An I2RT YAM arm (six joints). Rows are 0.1 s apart.
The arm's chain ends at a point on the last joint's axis. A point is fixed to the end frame.
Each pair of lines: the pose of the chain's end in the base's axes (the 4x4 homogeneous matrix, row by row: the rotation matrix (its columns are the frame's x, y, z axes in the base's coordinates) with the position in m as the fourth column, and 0 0 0 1 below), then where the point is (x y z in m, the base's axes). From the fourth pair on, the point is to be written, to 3 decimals.
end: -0.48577, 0.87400, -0.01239, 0.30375; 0.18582, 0.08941, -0.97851, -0.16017; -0.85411, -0.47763, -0.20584, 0.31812; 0, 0, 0, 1
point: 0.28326 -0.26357 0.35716
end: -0.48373, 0.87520, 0.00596, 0.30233; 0.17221, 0.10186, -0.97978, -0.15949; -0.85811, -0.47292, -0.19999, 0.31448; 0, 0, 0, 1
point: 0.28341 -0.26300 0.35402
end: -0.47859, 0.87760, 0.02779, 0.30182; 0.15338, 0.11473, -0.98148, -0.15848; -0.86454, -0.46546, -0.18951, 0.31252; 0, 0, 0, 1
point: 0.28461 -0.26194 0.35297
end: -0.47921, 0.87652, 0.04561, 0.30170; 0.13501, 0.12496, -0.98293, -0.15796; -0.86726, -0.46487, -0.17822, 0.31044; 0, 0, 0, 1
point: 0.286 -0.261 0.352
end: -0.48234, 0.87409, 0.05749, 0.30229; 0.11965, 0.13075, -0.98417, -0.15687; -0.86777, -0.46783, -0.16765, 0.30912; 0, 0, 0, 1
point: 0.288 -0.260 0.352
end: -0.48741, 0.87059, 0.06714, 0.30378; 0.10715, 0.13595, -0.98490, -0.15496; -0.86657, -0.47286, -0.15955, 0.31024; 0, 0, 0, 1
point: 0.291 -0.258 0.354
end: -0.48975, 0.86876, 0.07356, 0.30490; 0.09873, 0.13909, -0.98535, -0.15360; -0.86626, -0.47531, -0.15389, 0.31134; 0, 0, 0, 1
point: 0.293 -0.256 0.356
